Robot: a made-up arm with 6 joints. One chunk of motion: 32 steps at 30 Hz.
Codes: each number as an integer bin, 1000 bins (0 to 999) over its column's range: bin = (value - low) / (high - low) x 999, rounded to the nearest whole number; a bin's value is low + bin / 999 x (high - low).
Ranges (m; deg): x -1.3..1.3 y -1.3..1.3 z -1.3..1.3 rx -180..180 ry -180..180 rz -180..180
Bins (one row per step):
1: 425 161 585 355 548 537
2: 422 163 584 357 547 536
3: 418 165 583 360 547 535
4: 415 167 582 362 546 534
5: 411 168 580 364 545 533
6: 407 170 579 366 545 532
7: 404 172 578 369 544 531
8: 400 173 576 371 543 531
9: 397 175 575 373 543 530
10: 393 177 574 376 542 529
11: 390 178 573 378 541 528
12: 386 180 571 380 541 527
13: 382 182 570 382 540 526
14: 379 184 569 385 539 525
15: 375 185 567 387 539 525
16: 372 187 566 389 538 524
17: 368 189 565 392 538 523
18: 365 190 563 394 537 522
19: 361 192 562 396 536 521
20: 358 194 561 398 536 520
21: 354 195 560 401 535 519
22: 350 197 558 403 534 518
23: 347 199 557 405 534 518
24: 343 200 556 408 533 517
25: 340 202 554 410 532 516
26: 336 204 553 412 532 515
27: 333 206 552 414 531 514
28: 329 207 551 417 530 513
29: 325 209 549 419 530 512
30: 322 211 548 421 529 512
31: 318 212 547 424 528 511
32: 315 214 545 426 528 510
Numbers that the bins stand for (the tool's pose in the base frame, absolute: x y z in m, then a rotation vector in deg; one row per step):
1: -0.1939 -0.8810 0.2225 -52.07 17.48 13.51
2: -0.2017 -0.8758 0.2199 -51.35 17.12 13.15
3: -0.2121 -0.8706 0.2173 -50.27 17.12 12.79
4: -0.2199 -0.8654 0.2147 -49.55 16.76 12.43
5: -0.2303 -0.8628 0.2095 -48.83 16.40 12.07
6: -0.2407 -0.8576 0.2069 -48.11 16.40 11.71
7: -0.2485 -0.8524 0.2043 -47.03 16.04 11.35
8: -0.2590 -0.8497 0.1991 -46.31 15.68 11.35
9: -0.2668 -0.8445 0.1965 -45.59 15.68 10.99
10: -0.2772 -0.8393 0.1939 -44.50 15.32 10.63
11: -0.2850 -0.8367 0.1913 -43.78 14.95 10.27
12: -0.2954 -0.8315 0.1861 -43.06 14.95 9.91
13: -0.3058 -0.8263 0.1835 -42.34 14.59 9.55
14: -0.3136 -0.8211 0.1809 -41.26 14.23 9.19
15: -0.3240 -0.8185 0.1757 -40.54 14.23 9.19
16: -0.3318 -0.8133 0.1731 -39.82 13.87 8.83
17: -0.3422 -0.8081 0.1705 -38.74 13.87 8.47
18: -0.3501 -0.8055 0.1653 -38.02 13.51 8.11
19: -0.3605 -0.8003 0.1627 -37.30 13.15 7.75
20: -0.3683 -0.7951 0.1601 -36.58 13.15 7.39
21: -0.3787 -0.7925 0.1575 -35.50 12.79 7.03
22: -0.3891 -0.7873 0.1523 -34.77 12.43 6.67
23: -0.3969 -0.7821 0.1496 -34.05 12.43 6.67
24: -0.4073 -0.7795 0.1470 -32.97 12.07 6.31
25: -0.4151 -0.7743 0.1418 -32.25 11.71 5.95
26: -0.4255 -0.7691 0.1392 -31.53 11.71 5.59
27: -0.4333 -0.7639 0.1366 -30.81 11.35 5.23
28: -0.4437 -0.7613 0.1340 -29.73 10.99 4.86
29: -0.4542 -0.7561 0.1288 -29.01 10.99 4.50
30: -0.4620 -0.7509 0.1262 -28.29 10.63 4.50
31: -0.4724 -0.7482 0.1236 -27.21 10.27 4.14
32: -0.4802 -0.7430 0.1184 -26.49 10.27 3.78

